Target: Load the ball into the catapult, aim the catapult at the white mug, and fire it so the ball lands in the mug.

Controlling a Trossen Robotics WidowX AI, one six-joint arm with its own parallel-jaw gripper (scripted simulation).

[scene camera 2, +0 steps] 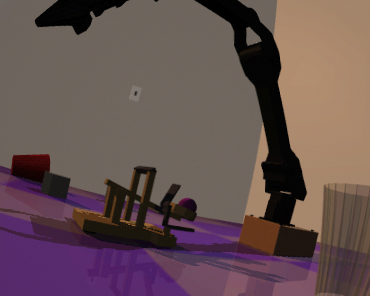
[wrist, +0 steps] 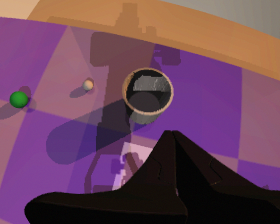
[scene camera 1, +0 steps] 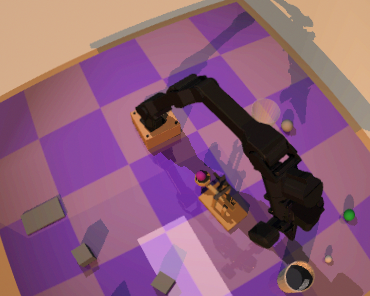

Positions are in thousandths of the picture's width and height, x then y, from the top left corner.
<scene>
A catapult shows in scene camera 2 (299,755) and in scene camera 1 (593,684); in the wrist view it is out of frame.
</scene>
